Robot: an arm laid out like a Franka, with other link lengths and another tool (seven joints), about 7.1 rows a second.
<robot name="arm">
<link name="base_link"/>
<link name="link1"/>
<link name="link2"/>
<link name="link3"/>
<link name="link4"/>
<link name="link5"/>
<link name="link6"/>
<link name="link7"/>
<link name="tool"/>
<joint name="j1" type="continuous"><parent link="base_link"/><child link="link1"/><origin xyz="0 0 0.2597" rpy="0 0 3.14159"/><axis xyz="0 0 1"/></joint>
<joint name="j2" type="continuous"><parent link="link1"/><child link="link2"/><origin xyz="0 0 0" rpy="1.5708 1.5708 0"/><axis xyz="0 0 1"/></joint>
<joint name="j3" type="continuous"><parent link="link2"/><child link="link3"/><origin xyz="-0.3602 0 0" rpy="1.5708 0 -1.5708"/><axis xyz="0 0 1"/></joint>
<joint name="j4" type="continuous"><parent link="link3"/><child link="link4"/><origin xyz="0.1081 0 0" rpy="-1.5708 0 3.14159"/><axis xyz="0 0 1"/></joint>
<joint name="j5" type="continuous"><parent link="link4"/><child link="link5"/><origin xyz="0.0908 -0.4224 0" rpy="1.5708 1.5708 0"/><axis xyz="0 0 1"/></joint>
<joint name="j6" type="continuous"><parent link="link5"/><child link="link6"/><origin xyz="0 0 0" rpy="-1.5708 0 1.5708"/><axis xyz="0 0 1"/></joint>
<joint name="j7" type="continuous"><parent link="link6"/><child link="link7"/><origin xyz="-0.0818 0 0" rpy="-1.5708 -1.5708 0"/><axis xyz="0 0 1"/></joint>
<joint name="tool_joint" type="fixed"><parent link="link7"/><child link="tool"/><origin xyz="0.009 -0.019 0.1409" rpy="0 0.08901 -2.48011"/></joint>
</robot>
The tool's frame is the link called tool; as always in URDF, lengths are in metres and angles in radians. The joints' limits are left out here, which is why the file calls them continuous.
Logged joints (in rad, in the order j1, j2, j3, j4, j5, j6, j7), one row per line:
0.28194 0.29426 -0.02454 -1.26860 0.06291 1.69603 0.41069
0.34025 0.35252 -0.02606 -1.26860 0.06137 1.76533 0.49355
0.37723 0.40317 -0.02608 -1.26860 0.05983 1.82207 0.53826
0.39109 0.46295 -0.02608 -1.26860 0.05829 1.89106 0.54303
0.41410 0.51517 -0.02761 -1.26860 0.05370 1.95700 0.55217
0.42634 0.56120 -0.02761 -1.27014 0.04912 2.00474 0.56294
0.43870 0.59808 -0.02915 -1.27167 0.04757 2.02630 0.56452
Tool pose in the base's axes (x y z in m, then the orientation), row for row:
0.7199 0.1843 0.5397 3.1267 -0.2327 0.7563
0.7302 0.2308 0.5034 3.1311 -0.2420 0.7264
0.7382 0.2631 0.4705 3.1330 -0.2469 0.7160
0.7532 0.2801 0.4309 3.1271 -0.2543 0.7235
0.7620 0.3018 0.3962 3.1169 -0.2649 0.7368
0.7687 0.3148 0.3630 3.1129 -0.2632 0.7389
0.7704 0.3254 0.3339 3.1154 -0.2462 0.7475
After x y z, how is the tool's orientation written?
As angles about the fixed x, y, z axes (roll, pitch, yaw), in radians.
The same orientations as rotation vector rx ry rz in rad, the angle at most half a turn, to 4 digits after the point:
-2.8362 -1.1239 -0.3398
-2.8473 -1.0801 -0.3518
-2.8499 -1.0645 -0.3581
-2.8467 -1.0742 -0.3716
-2.8417 -1.0916 -0.3919
-2.8446 -1.0953 -0.3920
-2.8452 -1.1105 -0.3664

